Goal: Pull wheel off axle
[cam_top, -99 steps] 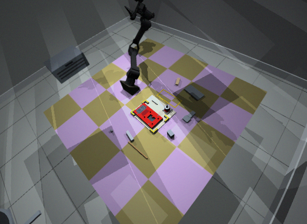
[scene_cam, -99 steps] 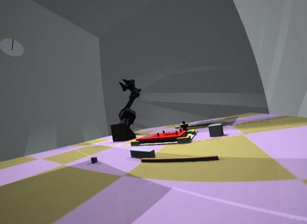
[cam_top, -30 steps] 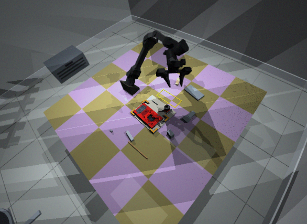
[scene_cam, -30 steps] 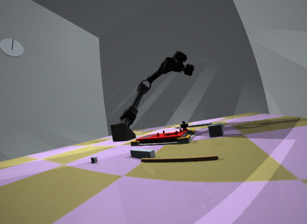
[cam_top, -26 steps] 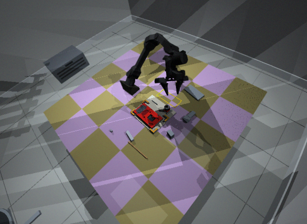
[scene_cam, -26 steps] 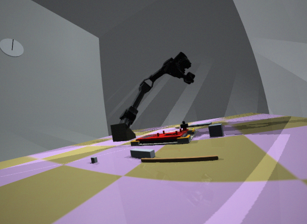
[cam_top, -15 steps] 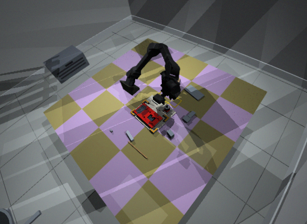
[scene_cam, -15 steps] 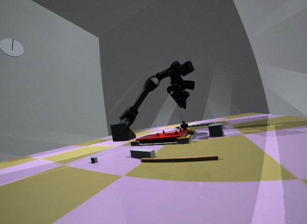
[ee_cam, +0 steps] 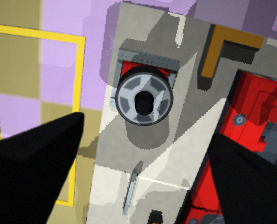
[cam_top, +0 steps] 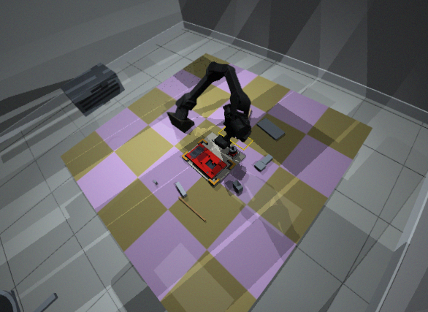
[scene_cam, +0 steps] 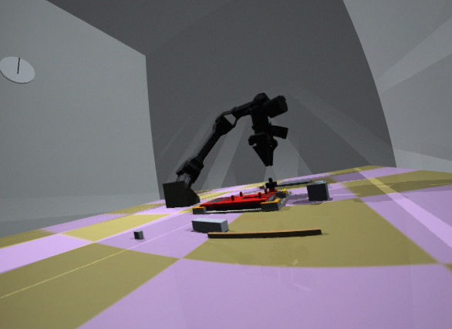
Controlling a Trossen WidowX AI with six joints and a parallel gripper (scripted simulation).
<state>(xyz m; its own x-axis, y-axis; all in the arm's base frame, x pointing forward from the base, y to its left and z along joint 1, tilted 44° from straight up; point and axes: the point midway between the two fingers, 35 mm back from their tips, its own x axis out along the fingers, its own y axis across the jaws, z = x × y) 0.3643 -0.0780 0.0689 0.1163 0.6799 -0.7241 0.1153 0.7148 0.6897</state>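
Now: gripper tip 1 cm past the wheel and 6 cm above it. From my gripper tip the other things lie so: tiny cube (24 cm behind, 35 cm to the right, 10 cm below); tan block (9 cm behind, 28 cm to the left, 10 cm below); thin wooden stick (35 cm to the right, 10 cm below).
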